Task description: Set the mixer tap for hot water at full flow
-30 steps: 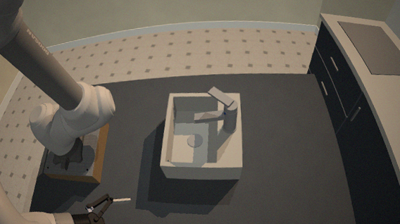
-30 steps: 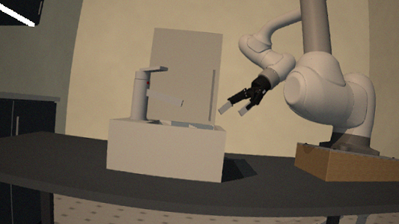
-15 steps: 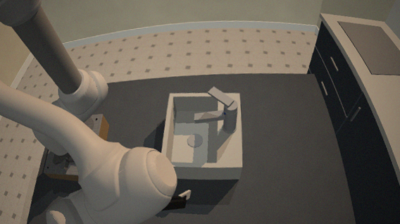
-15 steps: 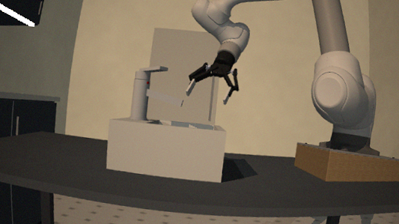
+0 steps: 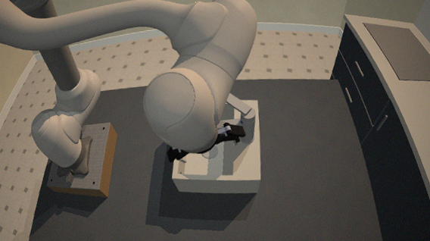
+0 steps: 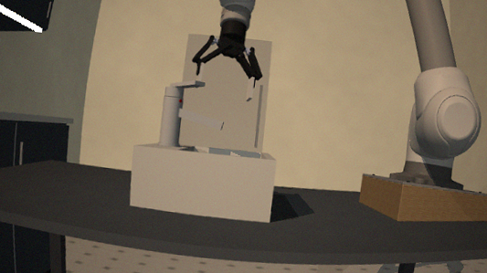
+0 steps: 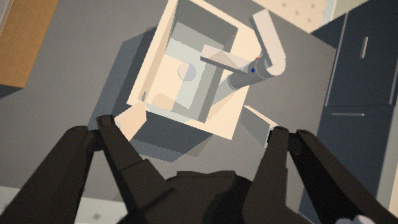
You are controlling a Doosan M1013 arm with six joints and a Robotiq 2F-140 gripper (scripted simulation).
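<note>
Right now my hand is 150 mm to the right of the lever, 100 mm short of it and 10 mm above it. From my hand the other things lie so: white sink (250 mm below, 140 mm to the left, 10 mm ahead).
</note>
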